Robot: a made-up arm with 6 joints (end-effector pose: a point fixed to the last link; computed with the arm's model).
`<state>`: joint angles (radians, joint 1 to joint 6).
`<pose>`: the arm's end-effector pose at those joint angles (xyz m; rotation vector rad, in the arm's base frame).
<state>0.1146 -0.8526 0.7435 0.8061 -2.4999 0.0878</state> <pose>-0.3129 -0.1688 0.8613 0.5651 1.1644 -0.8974</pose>
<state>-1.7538 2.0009 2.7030 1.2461 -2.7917 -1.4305</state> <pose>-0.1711 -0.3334 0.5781 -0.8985 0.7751 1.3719</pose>
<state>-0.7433 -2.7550 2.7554 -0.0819 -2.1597 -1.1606</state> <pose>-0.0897 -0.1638 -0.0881 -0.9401 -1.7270 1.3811</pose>
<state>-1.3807 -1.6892 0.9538 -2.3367 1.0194 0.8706</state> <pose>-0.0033 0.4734 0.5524 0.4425 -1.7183 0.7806</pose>
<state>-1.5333 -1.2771 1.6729 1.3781 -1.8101 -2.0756</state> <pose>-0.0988 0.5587 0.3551 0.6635 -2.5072 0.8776</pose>
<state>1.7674 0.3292 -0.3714 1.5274 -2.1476 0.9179</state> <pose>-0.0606 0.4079 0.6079 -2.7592 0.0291 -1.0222</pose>
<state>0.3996 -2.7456 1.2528 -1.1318 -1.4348 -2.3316</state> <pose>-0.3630 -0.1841 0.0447 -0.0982 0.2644 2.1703</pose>
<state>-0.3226 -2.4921 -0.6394 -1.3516 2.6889 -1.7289</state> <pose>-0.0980 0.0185 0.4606 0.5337 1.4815 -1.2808</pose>
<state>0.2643 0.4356 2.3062 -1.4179 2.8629 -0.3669</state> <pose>0.1687 0.0862 0.9498 -1.2128 1.3638 0.1133</pose>
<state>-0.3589 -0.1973 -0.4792 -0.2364 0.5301 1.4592</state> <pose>0.1082 -0.1738 0.5780 -0.8539 0.1621 -0.9269</pose>
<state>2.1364 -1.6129 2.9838 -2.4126 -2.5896 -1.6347</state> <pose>0.0597 -0.4175 0.1366 0.5814 -0.9873 1.6684</pose>
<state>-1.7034 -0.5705 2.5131 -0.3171 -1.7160 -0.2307</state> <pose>-0.1034 0.4576 0.7301 -0.5369 -0.8356 -1.1878</pose>
